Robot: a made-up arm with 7 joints.
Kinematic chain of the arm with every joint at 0, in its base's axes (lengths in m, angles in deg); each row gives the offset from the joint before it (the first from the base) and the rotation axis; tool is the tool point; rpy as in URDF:
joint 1: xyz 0 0.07 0.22 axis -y
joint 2: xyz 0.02 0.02 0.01 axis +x
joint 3: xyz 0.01 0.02 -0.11 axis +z
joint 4: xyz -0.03 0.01 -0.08 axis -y
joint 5: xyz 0 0.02 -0.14 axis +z
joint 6: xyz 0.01 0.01 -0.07 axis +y
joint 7: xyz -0.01 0 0 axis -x
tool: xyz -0.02 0 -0.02 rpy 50.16 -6.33 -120.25
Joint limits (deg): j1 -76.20..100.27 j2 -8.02..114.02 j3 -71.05..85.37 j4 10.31..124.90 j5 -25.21..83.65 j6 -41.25..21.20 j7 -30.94..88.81
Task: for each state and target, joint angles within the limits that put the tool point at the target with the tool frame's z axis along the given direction. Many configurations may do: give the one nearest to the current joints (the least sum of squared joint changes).
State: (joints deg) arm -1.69 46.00 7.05 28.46 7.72 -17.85 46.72
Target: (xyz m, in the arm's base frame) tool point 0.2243 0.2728 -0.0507 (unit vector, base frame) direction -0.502 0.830 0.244
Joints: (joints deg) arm 19.11 23.18 -12.71 36.46 -11.94 3.15 28.66
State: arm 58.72 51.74 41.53 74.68 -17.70 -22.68 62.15
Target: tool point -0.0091 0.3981 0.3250 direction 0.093 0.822 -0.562
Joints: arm 82.05 50.99 62.30 83.19 10.11 -17.66 53.79
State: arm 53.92 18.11 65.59 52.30 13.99 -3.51 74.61
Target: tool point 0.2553 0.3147 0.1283 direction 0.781 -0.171 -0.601
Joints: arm 63.38 13.56 84.70 53.16 38.66 7.30 77.14
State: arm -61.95 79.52 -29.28 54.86 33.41 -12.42 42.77
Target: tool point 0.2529 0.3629 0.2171 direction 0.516 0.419 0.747
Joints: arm -37.71 114.02 -7.42 62.65 11.53 -21.85 54.36
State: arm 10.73 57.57 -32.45 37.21 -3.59 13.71 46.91
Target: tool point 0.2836 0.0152 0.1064 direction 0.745 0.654 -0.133
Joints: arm 36.61 6.91 -51.58 76.96 0.87 1.29 56.69
